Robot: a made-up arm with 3 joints. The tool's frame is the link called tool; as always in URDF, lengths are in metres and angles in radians. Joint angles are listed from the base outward.
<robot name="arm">
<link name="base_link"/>
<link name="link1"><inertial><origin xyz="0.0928 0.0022 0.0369"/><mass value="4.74"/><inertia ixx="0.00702" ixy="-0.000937" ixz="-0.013" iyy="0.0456" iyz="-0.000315" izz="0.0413"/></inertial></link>
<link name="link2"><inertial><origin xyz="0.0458 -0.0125 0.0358"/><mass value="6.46"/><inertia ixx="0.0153" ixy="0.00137" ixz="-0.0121" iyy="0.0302" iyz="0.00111" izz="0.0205"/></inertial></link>
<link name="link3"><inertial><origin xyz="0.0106 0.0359 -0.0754"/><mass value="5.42"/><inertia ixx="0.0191" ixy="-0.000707" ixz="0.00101" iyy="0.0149" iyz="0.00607" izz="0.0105"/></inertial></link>
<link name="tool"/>
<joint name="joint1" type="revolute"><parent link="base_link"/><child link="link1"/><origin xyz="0.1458 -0.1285 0.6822"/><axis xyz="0.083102 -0.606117 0.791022"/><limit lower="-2" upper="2.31"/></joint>
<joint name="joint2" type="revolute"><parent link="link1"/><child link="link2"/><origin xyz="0.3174 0.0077 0.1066"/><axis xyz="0 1 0"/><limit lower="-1.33" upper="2.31"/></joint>
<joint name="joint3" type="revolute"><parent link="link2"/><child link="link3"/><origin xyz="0.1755 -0.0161 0.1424"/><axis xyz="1 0 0"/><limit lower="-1.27" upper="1.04"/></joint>
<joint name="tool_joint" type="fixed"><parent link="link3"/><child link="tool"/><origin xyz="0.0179 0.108 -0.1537" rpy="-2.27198 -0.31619 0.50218"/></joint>
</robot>
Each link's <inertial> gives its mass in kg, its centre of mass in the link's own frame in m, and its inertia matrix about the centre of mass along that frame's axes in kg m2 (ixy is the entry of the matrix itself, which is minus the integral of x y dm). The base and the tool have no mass. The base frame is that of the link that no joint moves.
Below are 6 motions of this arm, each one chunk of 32 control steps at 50 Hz.
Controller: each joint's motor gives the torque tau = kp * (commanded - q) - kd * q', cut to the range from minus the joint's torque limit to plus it. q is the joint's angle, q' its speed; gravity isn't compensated. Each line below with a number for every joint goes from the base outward.
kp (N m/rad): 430 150 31
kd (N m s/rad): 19 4.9 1
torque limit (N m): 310 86 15
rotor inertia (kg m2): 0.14 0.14 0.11
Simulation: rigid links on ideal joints. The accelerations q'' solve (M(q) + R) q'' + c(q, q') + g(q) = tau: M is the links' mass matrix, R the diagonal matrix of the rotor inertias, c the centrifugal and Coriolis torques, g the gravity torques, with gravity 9.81 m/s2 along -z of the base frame. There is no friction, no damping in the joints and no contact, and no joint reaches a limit. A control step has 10 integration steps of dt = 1/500 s. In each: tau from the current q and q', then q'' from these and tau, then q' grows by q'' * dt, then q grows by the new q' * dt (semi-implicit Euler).
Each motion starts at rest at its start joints. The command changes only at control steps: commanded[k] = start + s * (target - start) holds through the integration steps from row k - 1 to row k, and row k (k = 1, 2, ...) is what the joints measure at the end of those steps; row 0 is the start. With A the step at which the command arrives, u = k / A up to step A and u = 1 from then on. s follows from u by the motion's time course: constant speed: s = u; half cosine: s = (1 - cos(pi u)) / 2; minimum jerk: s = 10 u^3 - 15 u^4 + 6 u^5; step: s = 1 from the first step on.
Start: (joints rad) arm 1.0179 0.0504 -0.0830
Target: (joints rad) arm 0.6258 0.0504 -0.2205
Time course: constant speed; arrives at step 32
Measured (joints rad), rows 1 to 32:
1: 1.0167 0.0531 -0.0821
2: 1.0129 0.0593 -0.0796
3: 1.0061 0.0671 -0.0761
4: 0.9961 0.0751 -0.0722
5: 0.9831 0.0825 -0.0692
6: 0.9677 0.0890 -0.0681
7: 0.9503 0.0947 -0.0697
8: 0.9315 0.0996 -0.0747
9: 0.9119 0.1040 -0.0834
10: 0.8921 0.1082 -0.0955
11: 0.8723 0.1122 -0.1107
12: 0.8530 0.1160 -0.1280
13: 0.8344 0.1197 -0.1466
14: 0.8165 0.1230 -0.1653
15: 0.7994 0.1259 -0.1832
16: 0.7832 0.1282 -0.1993
17: 0.7679 0.1298 -0.2129
18: 0.7534 0.1308 -0.2236
19: 0.7397 0.1312 -0.2311
20: 0.7268 0.1310 -0.2354
21: 0.7145 0.1303 -0.2369
22: 0.7028 0.1293 -0.2360
23: 0.6917 0.1281 -0.2332
24: 0.6809 0.1268 -0.2291
25: 0.6704 0.1255 -0.2245
26: 0.6600 0.1242 -0.2199
27: 0.6496 0.1230 -0.2158
28: 0.6391 0.1220 -0.2128
29: 0.6284 0.1211 -0.2111
30: 0.6175 0.1204 -0.2110
31: 0.6062 0.1199 -0.2125
32: 0.5944 0.1196 -0.2156

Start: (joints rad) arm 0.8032 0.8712 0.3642
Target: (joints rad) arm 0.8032 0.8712 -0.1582
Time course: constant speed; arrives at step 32
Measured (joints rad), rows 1 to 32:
1: 0.8022 0.8771 0.3632
2: 0.7995 0.8911 0.3591
3: 0.7949 0.9097 0.3502
4: 0.7885 0.9295 0.3355
5: 0.7807 0.9481 0.3145
6: 0.7718 0.9637 0.2876
7: 0.7625 0.9756 0.2556
8: 0.7532 0.9835 0.2200
9: 0.7446 0.9880 0.1824
10: 0.7370 0.9896 0.1447
11: 0.7308 0.9890 0.1085
12: 0.7262 0.9871 0.0754
13: 0.7233 0.9844 0.0464
14: 0.7220 0.9814 0.0225
15: 0.7221 0.9784 0.0039
16: 0.7235 0.9756 -0.0095
17: 0.7259 0.9730 -0.0181
18: 0.7291 0.9707 -0.0226
19: 0.7328 0.9686 -0.0242
20: 0.7367 0.9667 -0.0238
21: 0.7408 0.9650 -0.0228
22: 0.7446 0.9633 -0.0221
23: 0.7482 0.9618 -0.0229
24: 0.7514 0.9604 -0.0259
25: 0.7540 0.9593 -0.0316
26: 0.7561 0.9583 -0.0403
27: 0.7575 0.9577 -0.0522
28: 0.7584 0.9573 -0.0671
29: 0.7586 0.9573 -0.0846
30: 0.7582 0.9577 -0.1042
31: 0.7574 0.9584 -0.1254
32: 0.7561 0.9593 -0.1475

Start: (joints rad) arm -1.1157 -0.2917 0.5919
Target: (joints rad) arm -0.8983 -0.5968 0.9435
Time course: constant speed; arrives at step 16
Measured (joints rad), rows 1 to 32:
1: -1.1161 -0.2872 0.5918
2: -1.1172 -0.2776 0.5910
3: -1.1186 -0.2671 0.5891
4: -1.1199 -0.2590 0.5861
5: -1.1206 -0.2556 0.5822
6: -1.1201 -0.2579 0.5783
7: -1.1178 -0.2661 0.5755
8: -1.1133 -0.2798 0.5749
9: -1.1061 -0.2978 0.5779
10: -1.0962 -0.3192 0.5856
11: -1.0835 -0.3429 0.5989
12: -1.0683 -0.3679 0.6184
13: -1.0509 -0.3935 0.6440
14: -1.0319 -0.4194 0.6754
15: -1.0118 -0.4453 0.7117
16: -0.9911 -0.4710 0.7517
17: -0.9707 -0.4958 0.7941
18: -0.9518 -0.5184 0.8370
19: -0.9351 -0.5380 0.8782
20: -0.9215 -0.5543 0.9158
21: -0.9114 -0.5671 0.9476
22: -0.9048 -0.5762 0.9721
23: -0.9017 -0.5817 0.9881
24: -0.9018 -0.5834 0.9949
25: -0.9044 -0.5816 0.9925
26: -0.9091 -0.5764 0.9815
27: -0.9154 -0.5683 0.9628
28: -0.9226 -0.5578 0.9381
29: -0.9305 -0.5459 0.9088
30: -0.9384 -0.5333 0.8771
31: -0.9463 -0.5209 0.8447
32: -0.9538 -0.5095 0.8136

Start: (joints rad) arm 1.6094 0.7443 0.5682
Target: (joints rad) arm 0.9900 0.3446 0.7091
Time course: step
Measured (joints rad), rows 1 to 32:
1: 1.5807 0.6968 0.5775
2: 1.5103 0.5897 0.6060
3: 1.4133 0.4604 0.6554
4: 1.3041 0.3422 0.7214
5: 1.1950 0.2587 0.7942
6: 1.0954 0.2205 0.8619
7: 1.0104 0.2264 0.9141
8: 0.9419 0.2668 0.9430
9: 0.8888 0.3288 0.9446
10: 0.8491 0.3993 0.9172
11: 0.8206 0.4673 0.8619
12: 0.8017 0.5248 0.7821
13: 0.7915 0.5673 0.6841
14: 0.7890 0.5928 0.5761
15: 0.7934 0.6017 0.4684
16: 0.8033 0.5959 0.3712
17: 0.8174 0.5782 0.2930
18: 0.8342 0.5518 0.2383
19: 0.8527 0.5204 0.2103
20: 0.8718 0.4880 0.2119
21: 0.8908 0.4580 0.2437
22: 0.9093 0.4333 0.3015
23: 0.9272 0.4149 0.3787
24: 0.9441 0.4030 0.4674
25: 0.9597 0.3961 0.5595
26: 0.9737 0.3921 0.6473
27: 0.9857 0.3892 0.7240
28: 0.9952 0.3857 0.7849
29: 1.0021 0.3812 0.8269
30: 1.0063 0.3759 0.8492
31: 1.0081 0.3708 0.8525
32: 1.0078 0.3670 0.8390

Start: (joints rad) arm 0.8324 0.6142 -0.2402
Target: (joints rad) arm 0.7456 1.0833 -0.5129
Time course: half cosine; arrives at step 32
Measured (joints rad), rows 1 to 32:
1: 0.8314 0.6199 -0.2391
2: 0.8284 0.6337 -0.2366
3: 0.8235 0.6529 -0.2334
4: 0.8168 0.6749 -0.2307
5: 0.8086 0.6976 -0.2294
6: 0.7994 0.7199 -0.2306
7: 0.7896 0.7411 -0.2351
8: 0.7797 0.7610 -0.2433
9: 0.7703 0.7799 -0.2552
10: 0.7616 0.7982 -0.2704
11: 0.7539 0.8163 -0.2884
12: 0.7472 0.8348 -0.3084
13: 0.7416 0.8539 -0.3292
14: 0.7369 0.8738 -0.3500
15: 0.7329 0.8946 -0.3698
16: 0.7295 0.9162 -0.3879
17: 0.7265 0.9383 -0.4040
18: 0.7236 0.9608 -0.4176
19: 0.7208 0.9835 -0.4287
20: 0.7178 1.0060 -0.4377
21: 0.7147 1.0282 -0.4448
22: 0.7113 1.0497 -0.4505
23: 0.7078 1.0704 -0.4553
24: 0.7042 1.0900 -0.4598
25: 0.7005 1.1082 -0.4642
26: 0.6967 1.1249 -0.4690
27: 0.6931 1.1399 -0.4743
28: 0.6896 1.1530 -0.4801
29: 0.6864 1.1639 -0.4864
30: 0.6835 1.1727 -0.4930
31: 0.6811 1.1792 -0.4994
32: 0.6790 1.1833 -0.5055

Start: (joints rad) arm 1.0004 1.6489 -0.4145
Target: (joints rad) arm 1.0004 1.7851 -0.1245
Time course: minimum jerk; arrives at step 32
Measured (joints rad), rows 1 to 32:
1: 0.9987 1.6535 -0.4125
2: 0.9943 1.6647 -0.4076
3: 0.9879 1.6799 -0.4011
4: 0.9803 1.6966 -0.3939
5: 0.9722 1.7126 -0.3871
6: 0.9644 1.7264 -0.3813
7: 0.9574 1.7372 -0.3769
8: 0.9517 1.7446 -0.3736
9: 0.9477 1.7492 -0.3711
10: 0.9453 1.7514 -0.3688
11: 0.9444 1.7523 -0.3657
12: 0.9449 1.7528 -0.3610
13: 0.9465 1.7538 -0.3541
14: 0.9487 1.7558 -0.3443
15: 0.9513 1.7594 -0.3312
16: 0.9541 1.7645 -0.3149
17: 0.9567 1.7713 -0.2955
18: 0.9589 1.7794 -0.2735
19: 0.9607 1.7884 -0.2496
20: 0.9621 1.7979 -0.2247
21: 0.9630 1.8073 -0.1997
22: 0.9634 1.8163 -0.1756
23: 0.9636 1.8243 -0.1533
24: 0.9635 1.8313 -0.1334
25: 0.9633 1.8369 -0.1167
26: 0.9630 1.8411 -0.1034
27: 0.9627 1.8441 -0.0937
28: 0.9624 1.8460 -0.0876
29: 0.9622 1.8469 -0.0848
30: 0.9620 1.8471 -0.0851
31: 0.9619 1.8468 -0.0879
32: 0.9618 1.8462 -0.0927

